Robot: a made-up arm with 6 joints. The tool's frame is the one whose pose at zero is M.
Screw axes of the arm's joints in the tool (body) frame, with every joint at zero. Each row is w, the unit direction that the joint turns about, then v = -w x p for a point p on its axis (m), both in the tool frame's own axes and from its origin. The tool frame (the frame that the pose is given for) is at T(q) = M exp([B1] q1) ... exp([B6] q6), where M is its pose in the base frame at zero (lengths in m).
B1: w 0 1 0 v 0.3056 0 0.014
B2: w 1 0 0 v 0 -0.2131 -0.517
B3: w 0 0 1 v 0.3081 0.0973 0
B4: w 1 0 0 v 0 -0.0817 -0.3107
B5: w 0 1 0 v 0.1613 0 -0.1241
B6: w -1 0 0 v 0 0.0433 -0.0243
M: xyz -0.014 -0.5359 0.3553 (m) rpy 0 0 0 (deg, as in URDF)
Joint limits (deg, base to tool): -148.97..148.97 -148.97..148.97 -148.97..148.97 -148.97..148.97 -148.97..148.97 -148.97..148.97
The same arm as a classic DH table. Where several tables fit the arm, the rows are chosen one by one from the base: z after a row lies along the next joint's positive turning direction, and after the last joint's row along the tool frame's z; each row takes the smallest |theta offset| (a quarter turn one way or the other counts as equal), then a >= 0, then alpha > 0; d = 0 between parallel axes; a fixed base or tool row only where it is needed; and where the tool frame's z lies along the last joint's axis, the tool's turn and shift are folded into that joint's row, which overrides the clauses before.
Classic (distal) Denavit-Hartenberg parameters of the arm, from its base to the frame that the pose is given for. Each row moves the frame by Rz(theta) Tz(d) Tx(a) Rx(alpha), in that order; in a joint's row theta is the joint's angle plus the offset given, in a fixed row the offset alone. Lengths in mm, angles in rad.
base (fixed): theta0 0; d 49.7; a 0; alpha -1.5708
joint 1: theta0 -1.5708; d -18.9; a 92.5; alpha -1.5708
joint 2: theta0 1.5708; d -111.3; a 208.9; alpha 1.5708
joint 3: theta0 0; d 131.4; a -2.6; alpha -1.5708
joint 4: theta0 1.5708; d -26.8; a 79.6; alpha -1.5708
joint 5: theta0 0; d -335; a -118; alpha -1.5708
joint 6: theta0 -1.5708; d -124.1; a 24.3; alpha 1.5708
tool (fixed): theta0 -1.5708; d 43.3; a 0; alpha 0
Joint limits (rad, base to tool): -2.6..2.6 -2.6..2.6 -2.6..2.6 -2.6..2.6 -2.6..2.6 -2.6..2.6

